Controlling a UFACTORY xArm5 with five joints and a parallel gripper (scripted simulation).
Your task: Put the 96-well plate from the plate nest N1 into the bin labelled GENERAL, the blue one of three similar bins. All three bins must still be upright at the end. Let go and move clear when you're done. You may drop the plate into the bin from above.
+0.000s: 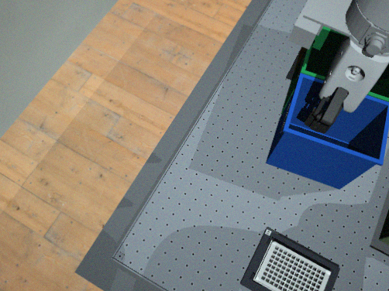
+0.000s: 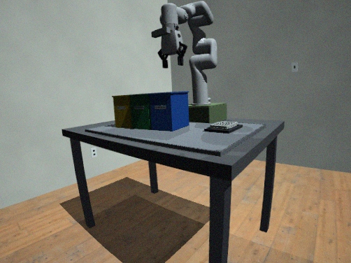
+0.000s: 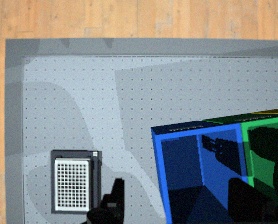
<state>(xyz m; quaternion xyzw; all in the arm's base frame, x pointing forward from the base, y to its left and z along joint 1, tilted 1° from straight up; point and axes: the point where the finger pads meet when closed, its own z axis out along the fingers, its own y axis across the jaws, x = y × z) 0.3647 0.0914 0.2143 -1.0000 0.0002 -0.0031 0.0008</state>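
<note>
Now: hand 290 mm above the 96-well plate, 190 mm to the right of it and 110 mm past it. Round my hand: green bin (220 mm below, 200 mm to the right, 30 mm behind); then dark plate nest (300 mm below, 190 mm to the left, 110 mm behind); then blue bin (220 mm below, 70 mm to the right, 50 mm behind).
</note>
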